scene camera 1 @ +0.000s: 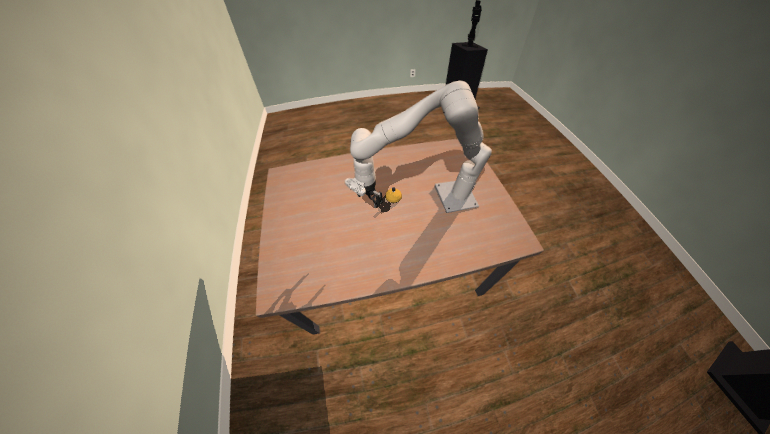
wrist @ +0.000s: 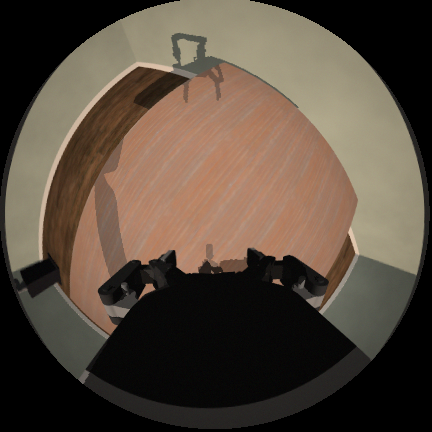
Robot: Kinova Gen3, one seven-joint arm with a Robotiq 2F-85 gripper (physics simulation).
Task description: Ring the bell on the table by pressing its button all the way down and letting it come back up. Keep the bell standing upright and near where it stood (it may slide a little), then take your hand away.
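Pixels of known places: gripper, fingertip midpoint: (scene camera 1: 368,201) (wrist: 211,257); arm's base, link origin: (scene camera 1: 459,193).
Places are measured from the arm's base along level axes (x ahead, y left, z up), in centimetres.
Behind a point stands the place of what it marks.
Note:
The yellow bell (scene camera 1: 393,196) @(x 34.1, y -9.4, z 2.1 cm) stands upright on the table (scene camera 1: 323,237) @(x 72.8, y -2.0, z -1.6 cm) (wrist: 225,165) @(x 65.2, y 1.6, z -1.6 cm); its small black button (scene camera 1: 393,189) @(x 33.3, y -11.5, z 4.8 cm) shows on top. My gripper (scene camera 1: 379,201) @(x 49.4, y -1.6, z 14.3 cm) (wrist: 211,257) @(x 49.4, y -1.6, z 14.3 cm) is open and empty. In the scene view it is low over the table, close to the left side of the bell; whether they touch is too small to tell. In the wrist view the two fingers stand wide apart, with shadows on the table between them. The bell does not show in the wrist view.
The arm's grey base plate (scene camera 1: 445,201) @(x 10.3, y 2.1, z 0.1 cm) is on the table to the right of the bell. A black pedestal (scene camera 1: 466,64) stands behind the table by the wall. Another black object (scene camera 1: 741,377) is at the lower right, on the floor side.

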